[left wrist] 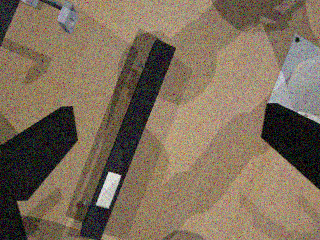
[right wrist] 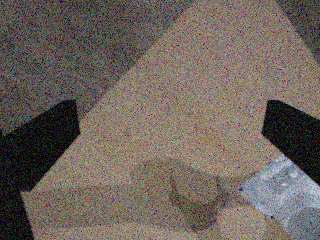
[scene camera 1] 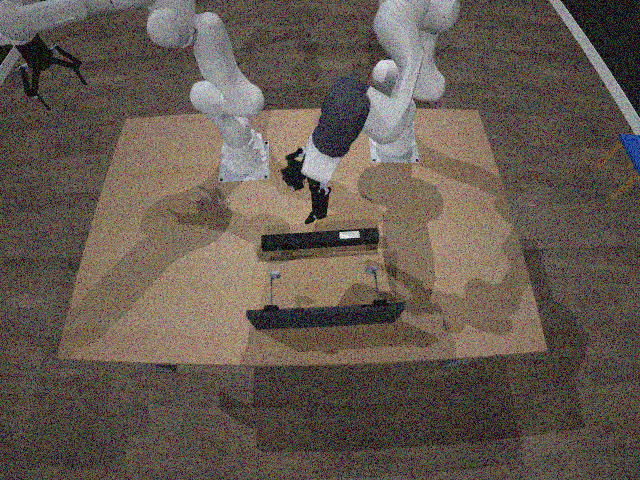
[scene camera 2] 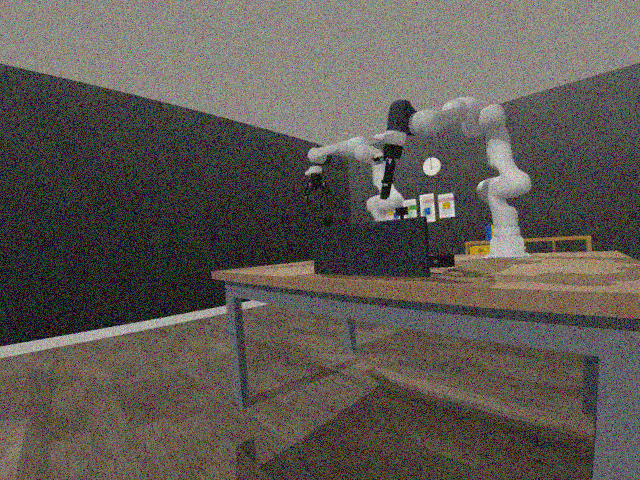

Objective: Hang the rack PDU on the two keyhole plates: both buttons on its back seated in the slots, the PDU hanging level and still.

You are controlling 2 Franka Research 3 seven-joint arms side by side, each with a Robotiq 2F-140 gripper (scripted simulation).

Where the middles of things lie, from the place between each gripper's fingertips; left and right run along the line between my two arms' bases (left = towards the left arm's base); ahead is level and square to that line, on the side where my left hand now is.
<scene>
My left gripper (scene camera 1: 297,199) is now 5 cm to the right of the rack PDU (scene camera 1: 321,239) and 27 cm above it.
Now: right hand (scene camera 1: 66,95) 49 cm short of the rack PDU, 79 cm to the right of it and 38 cm above it.
</scene>
